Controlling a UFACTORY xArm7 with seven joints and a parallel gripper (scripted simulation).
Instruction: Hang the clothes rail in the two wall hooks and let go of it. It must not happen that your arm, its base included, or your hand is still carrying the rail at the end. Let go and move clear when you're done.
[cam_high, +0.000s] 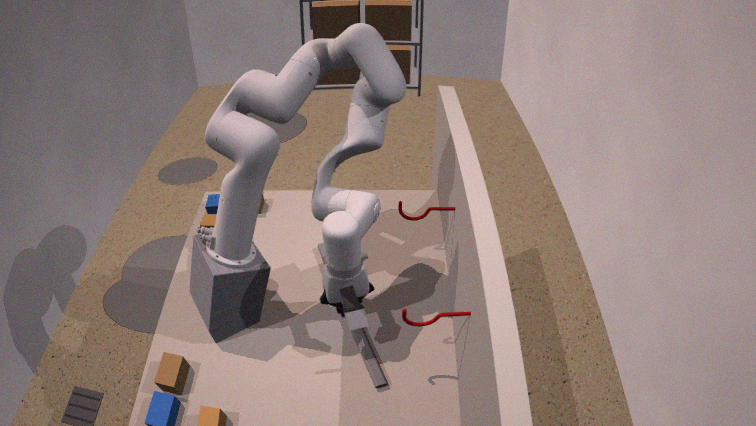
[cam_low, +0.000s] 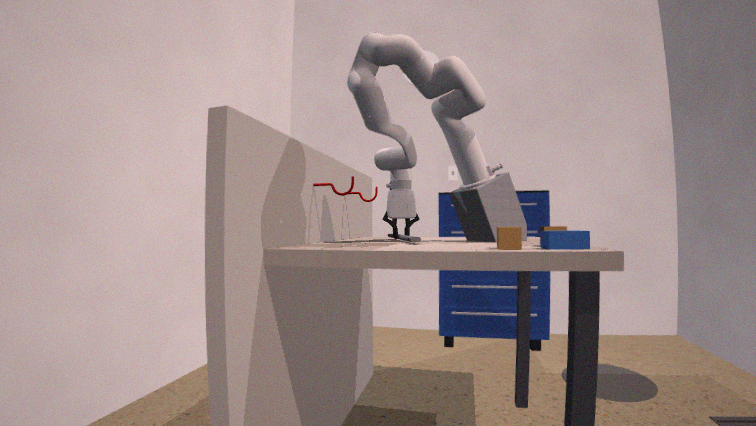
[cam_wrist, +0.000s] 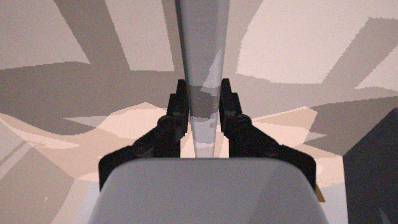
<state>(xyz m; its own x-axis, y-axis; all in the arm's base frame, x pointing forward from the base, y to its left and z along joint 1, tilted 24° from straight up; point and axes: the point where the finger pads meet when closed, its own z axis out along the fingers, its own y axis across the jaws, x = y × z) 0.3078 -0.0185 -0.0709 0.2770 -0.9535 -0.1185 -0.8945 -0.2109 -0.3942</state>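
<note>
The clothes rail lies 1 cm below my hand. From my hand the other things lie so: wall panel (28 cm ahead, 25 cm below).
</note>
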